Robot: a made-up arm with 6 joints. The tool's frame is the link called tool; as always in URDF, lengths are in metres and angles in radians.
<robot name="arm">
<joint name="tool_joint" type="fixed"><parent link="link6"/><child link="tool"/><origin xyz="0.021 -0.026 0.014" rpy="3.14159 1.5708 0"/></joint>
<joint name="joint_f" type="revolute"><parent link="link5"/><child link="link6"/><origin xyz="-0.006 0.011 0.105" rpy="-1.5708 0 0"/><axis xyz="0 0 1"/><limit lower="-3.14" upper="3.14"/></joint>
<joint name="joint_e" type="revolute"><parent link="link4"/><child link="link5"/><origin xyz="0.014 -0.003 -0.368" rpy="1.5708 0 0"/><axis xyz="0 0 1"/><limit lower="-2.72" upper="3.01"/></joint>
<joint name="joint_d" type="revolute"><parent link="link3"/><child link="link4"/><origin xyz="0.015 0.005 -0.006" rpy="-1.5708 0 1.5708"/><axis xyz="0 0 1"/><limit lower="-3.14" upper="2.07"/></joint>
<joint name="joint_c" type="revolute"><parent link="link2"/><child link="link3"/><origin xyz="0.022 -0.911 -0.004" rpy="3.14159 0 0"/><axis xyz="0 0 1"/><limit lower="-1.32" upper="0.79"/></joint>
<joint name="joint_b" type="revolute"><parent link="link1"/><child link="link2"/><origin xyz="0.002 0.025 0.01" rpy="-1.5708 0 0"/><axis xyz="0 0 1"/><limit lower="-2.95" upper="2.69"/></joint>
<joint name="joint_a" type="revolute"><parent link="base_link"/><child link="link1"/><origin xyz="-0.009 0.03 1.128" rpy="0 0 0"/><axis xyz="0 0 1"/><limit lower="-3.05" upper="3.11"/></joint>
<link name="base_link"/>
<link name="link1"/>
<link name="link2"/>
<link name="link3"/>
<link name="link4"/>
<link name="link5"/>
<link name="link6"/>
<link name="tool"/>
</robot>
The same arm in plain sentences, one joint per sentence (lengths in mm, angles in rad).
The arm has six revolute joints in a row. What follows holds with every joint at zero, and every direction is one of the base frame's.
Joint 1 is mounted 9 mm along -x and 30 mm along +y and 1128 mm along +z from the base frame's origin and rotates about +z, from -3.05 to 3.11 rad.
Joint 2 is mounted 2 mm along +x and 25 mm along +y and 10 mm along +z from joint 1 and rotates about +y, from -2.95 to 2.69 rad.
Joint 3 is mounted 22 mm along +x and 4 mm along -y and 911 mm along +z from joint 2 and rotates about -y, from -1.32 to 0.79 rad.
Joint 4 is mounted 15 mm along +x and 6 mm along +y and 5 mm along +z from joint 3 and rotates about -x, from -3.14 to 2.07 rad.
Joint 5 is mounted 368 mm along +x and 3 mm along -y and 14 mm along +z from joint 4 and rotates about -y, from -2.72 to 3.01 rad.
Joint 6 is mounted 11 mm along -x and 105 mm along -y and 6 mm along -z from joint 5 and rotates about -x, from -3.14 to 3.14 rad.
The tool frame, which is the frame that the pose is given for, is mounted 14 mm along -x and 26 mm along -y and 21 mm along +z from joint 6; its axes are the base frame's turned by roll 3.1416, pitch 0 and yaw 0 rad (as in URDF: about the fixed x, then y, then z).

